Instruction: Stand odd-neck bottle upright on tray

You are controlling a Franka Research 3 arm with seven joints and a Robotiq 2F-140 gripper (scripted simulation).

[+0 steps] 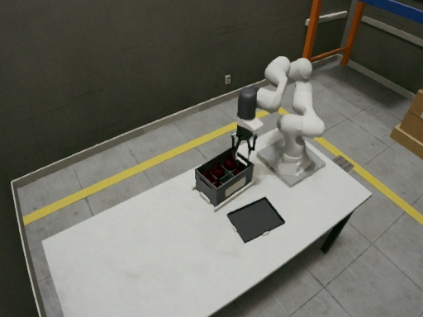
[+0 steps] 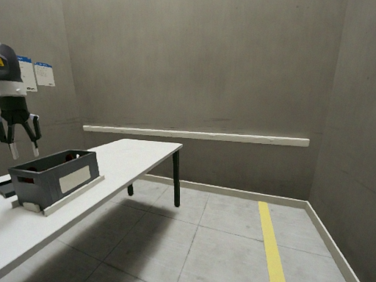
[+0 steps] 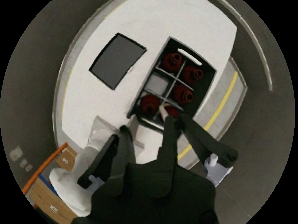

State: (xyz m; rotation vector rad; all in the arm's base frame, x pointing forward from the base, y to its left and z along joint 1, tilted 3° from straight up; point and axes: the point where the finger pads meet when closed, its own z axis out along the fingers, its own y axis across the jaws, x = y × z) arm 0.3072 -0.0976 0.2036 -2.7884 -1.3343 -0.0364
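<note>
Right now my hand is 160 mm above the dark grey crate, 90 mm short of it and 30 mm to the left of it. From my hand the other things lie so: flat black tray (250 mm to the left, 230 mm below, 90 mm ahead).
</note>
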